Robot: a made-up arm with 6 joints.
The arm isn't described. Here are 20 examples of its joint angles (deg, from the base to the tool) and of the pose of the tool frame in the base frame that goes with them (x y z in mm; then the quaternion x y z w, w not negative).
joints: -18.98 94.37 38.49 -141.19 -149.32 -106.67
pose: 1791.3 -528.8 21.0 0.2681 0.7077 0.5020 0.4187
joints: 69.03 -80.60 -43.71 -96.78 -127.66 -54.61
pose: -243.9 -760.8 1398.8 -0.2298 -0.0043 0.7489 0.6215
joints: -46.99 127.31 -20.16 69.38 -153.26 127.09
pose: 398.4 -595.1 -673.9 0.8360 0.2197 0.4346 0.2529
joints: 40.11 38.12 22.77 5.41 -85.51 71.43
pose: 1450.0 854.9 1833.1 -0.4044 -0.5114 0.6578 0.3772
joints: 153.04 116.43 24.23 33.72 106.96 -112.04
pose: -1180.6 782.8 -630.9 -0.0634 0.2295 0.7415 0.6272
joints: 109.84 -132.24 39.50 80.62 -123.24 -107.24
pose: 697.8 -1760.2 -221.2 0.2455 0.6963 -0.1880 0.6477
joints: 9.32 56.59 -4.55 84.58 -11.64 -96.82
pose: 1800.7 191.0 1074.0 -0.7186 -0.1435 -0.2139 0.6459
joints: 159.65 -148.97 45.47 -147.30 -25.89 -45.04
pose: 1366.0 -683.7 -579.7 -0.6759 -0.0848 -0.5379 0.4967
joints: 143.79 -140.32 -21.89 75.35 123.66 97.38
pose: 1292.5 -855.2 271.8 0.2161 -0.3912 0.8688 0.2130
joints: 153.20 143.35 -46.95 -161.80 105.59 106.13
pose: -208.2 -121.2 -177.4 0.4301 0.2626 0.2903 0.8135
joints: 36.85 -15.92 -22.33 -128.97 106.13 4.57
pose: 290.4 305.3 2045.8 -0.2326 0.2683 -0.9207 0.1618
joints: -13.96 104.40 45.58 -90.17 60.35 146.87
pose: 1644.2 -443.7 -320.7 -0.9571 -0.0609 0.1905 0.2097
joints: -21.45 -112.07 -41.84 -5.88 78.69 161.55
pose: -1100.1 161.2 997.1 0.5226 -0.3283 0.3434 0.7080
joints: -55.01 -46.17 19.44 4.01 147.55 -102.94
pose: -587.2 484.9 2612.6 0.2297 -0.9228 0.3067 0.0404
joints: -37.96 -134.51 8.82 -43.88 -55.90 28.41
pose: -1297.0 802.4 364.9 0.2635 0.8459 0.4191 0.1983
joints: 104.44 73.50 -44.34 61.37 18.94 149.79
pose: -168.3 1254.8 491.4 -0.7803 0.2953 -0.2719 0.4796
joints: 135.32 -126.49 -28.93 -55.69 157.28 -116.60
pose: 933.2 -747.3 736.3 -0.5758 -0.5336 0.2971 0.5436
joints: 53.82 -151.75 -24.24 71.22 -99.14 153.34
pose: -688.8 -1158.0 -1.5 0.7779 0.5790 -0.1732 0.1723
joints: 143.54 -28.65 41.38 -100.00 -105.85 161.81
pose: 189.7 -172.4 2817.8 -0.8875 0.1252 0.4094 0.1702
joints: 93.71 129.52 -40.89 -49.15 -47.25 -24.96
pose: 97.2 421.8 -84.7 0.9324 -0.2947 -0.1497 0.1460
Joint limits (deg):
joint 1: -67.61..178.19
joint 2: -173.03..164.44
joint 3: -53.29..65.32
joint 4: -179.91..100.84
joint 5: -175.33..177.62
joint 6: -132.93..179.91
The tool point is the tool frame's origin. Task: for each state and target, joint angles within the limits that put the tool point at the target. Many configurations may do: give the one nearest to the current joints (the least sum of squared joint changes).
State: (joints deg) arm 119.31 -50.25 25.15 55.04 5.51 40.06
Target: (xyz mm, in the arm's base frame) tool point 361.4 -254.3 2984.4
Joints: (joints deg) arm 119.09 -24.10 39.20 60.14 8.79 40.79
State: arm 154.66 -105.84 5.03 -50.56 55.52 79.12
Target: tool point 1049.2 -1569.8 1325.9
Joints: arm 119.15 -99.53 32.81 -50.56 56.50 77.94
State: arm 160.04 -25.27 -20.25 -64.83 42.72 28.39
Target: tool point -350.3 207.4 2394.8
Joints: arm 159.16 -17.03 5.19 -62.43 44.36 27.77
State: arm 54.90 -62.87 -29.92 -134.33 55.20 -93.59
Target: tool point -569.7 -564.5 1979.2
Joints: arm 51.35 -67.27 -17.34 -137.20 54.85 -93.28
